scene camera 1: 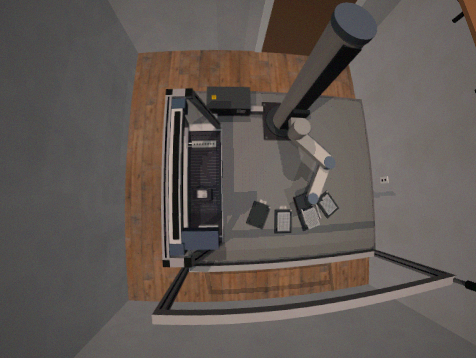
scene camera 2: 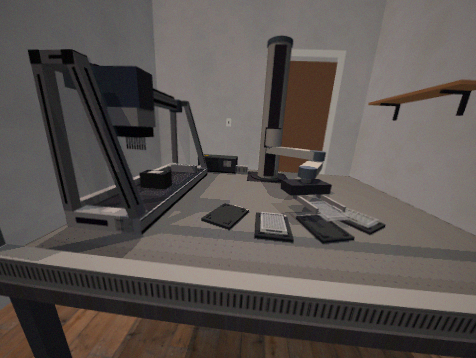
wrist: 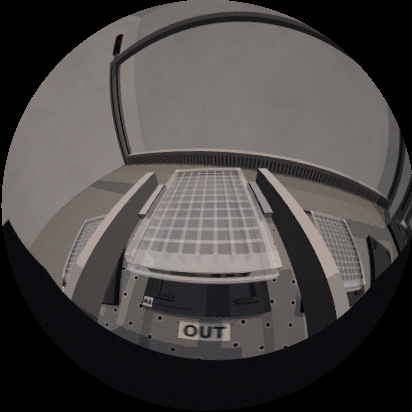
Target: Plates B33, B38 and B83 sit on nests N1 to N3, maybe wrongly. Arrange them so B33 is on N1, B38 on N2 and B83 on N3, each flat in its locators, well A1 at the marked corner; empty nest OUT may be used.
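My gripper is shut on a clear gridded plate, held roughly level above nest OUT. In the wrist view the nest's A1 tag is at its near left corner. A second plate sits on nest N1, partly behind a finger in the wrist view. A third plate sits on nest N2. Nest N3 is empty. Plate names are unreadable; the held plate's A1 corner cannot be told.
A gantry machine with a dark deck and a blue head stands beside the nests. A dark box is at the back, near the arm's column. A raised frame runs along the front.
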